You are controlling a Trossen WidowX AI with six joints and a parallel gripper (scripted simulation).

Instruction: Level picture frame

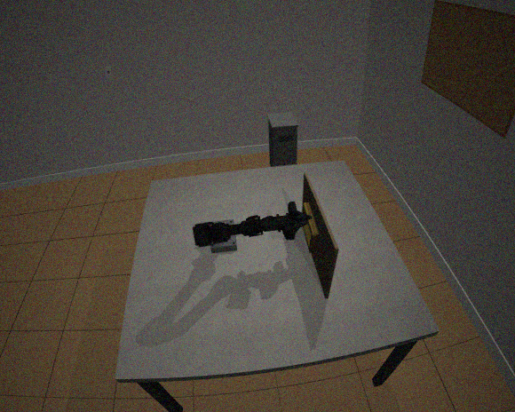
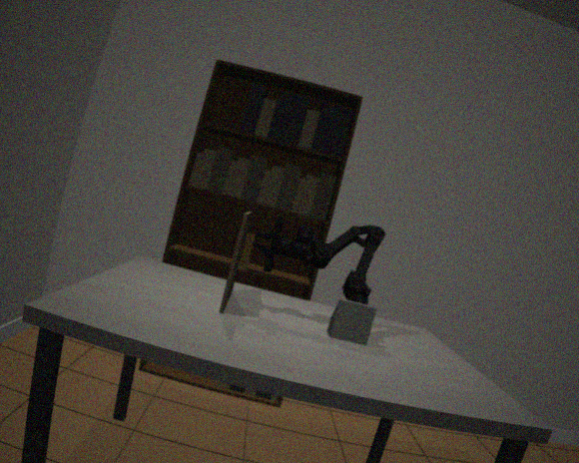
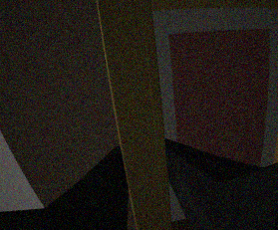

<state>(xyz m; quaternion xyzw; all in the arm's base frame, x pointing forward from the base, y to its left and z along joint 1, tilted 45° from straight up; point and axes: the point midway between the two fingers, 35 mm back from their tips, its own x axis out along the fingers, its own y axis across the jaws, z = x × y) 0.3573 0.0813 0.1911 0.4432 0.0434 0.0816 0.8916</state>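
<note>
The picture frame lies 50 mm below my gripper tip and 10 mm to the left of it. Round my gripper tip: brown wall panel (70 mm below, 20 mm ahead, 10 mm to the right).
</note>
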